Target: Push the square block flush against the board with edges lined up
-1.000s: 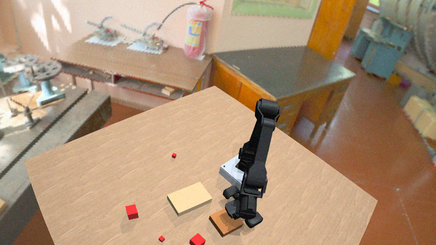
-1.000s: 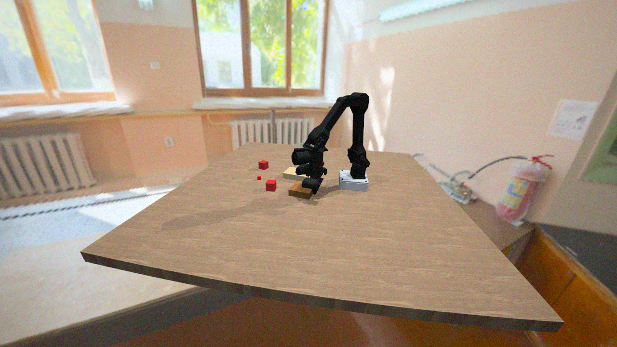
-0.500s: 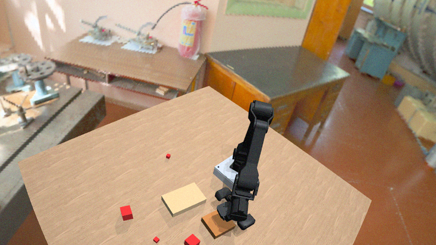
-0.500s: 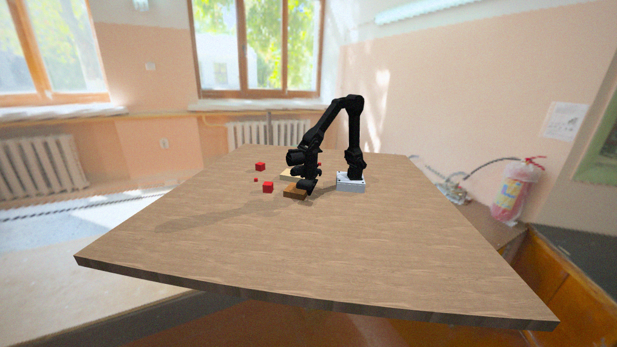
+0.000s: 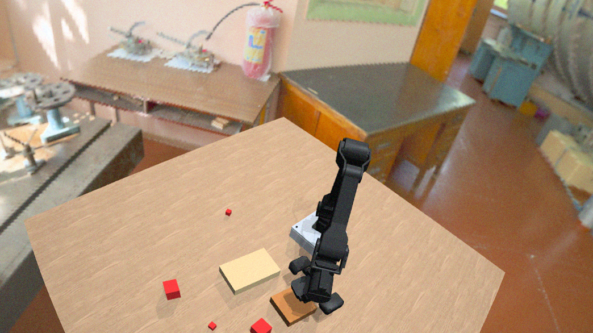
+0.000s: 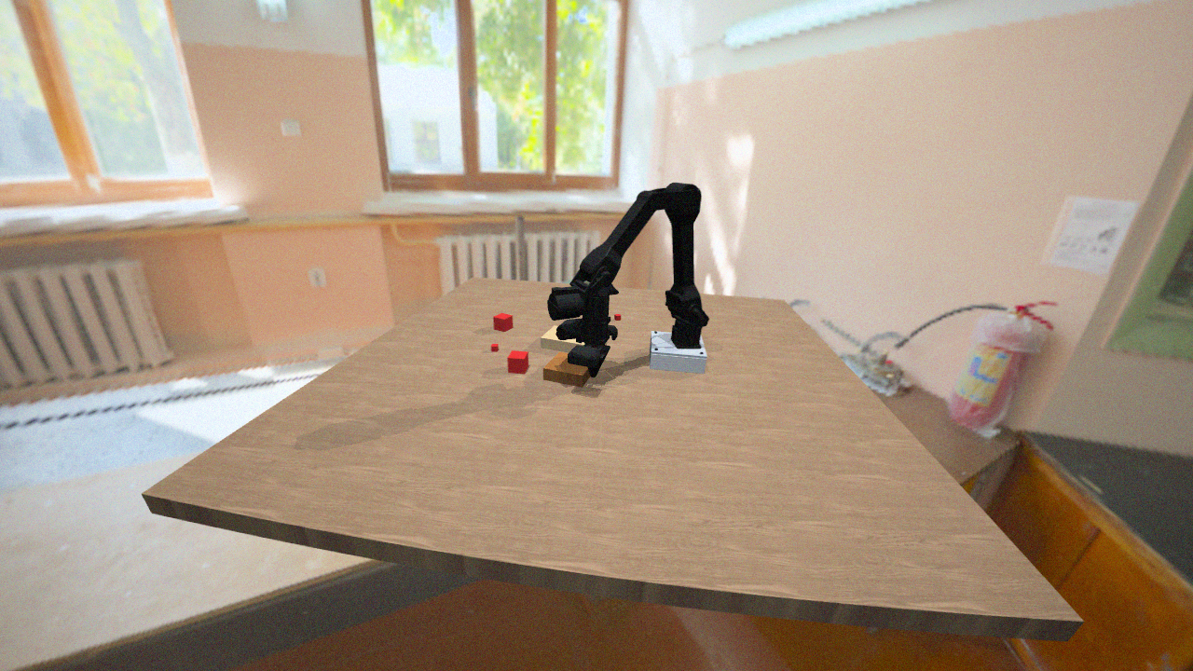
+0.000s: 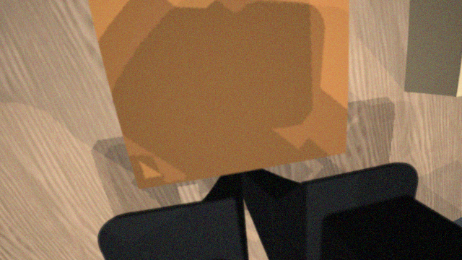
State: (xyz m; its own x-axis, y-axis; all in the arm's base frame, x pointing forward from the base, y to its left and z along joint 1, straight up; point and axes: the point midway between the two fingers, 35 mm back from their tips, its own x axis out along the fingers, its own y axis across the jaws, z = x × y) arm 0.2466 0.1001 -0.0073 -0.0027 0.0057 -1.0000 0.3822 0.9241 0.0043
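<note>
Now: gripper tip 50 mm short of the brown square block, 20 mm to the left of it and 10 mm below it. From my gripper tip the other things lie so: pale tan board: 40 mm ahead, 190 mm to the right, 10 mm above.
</note>
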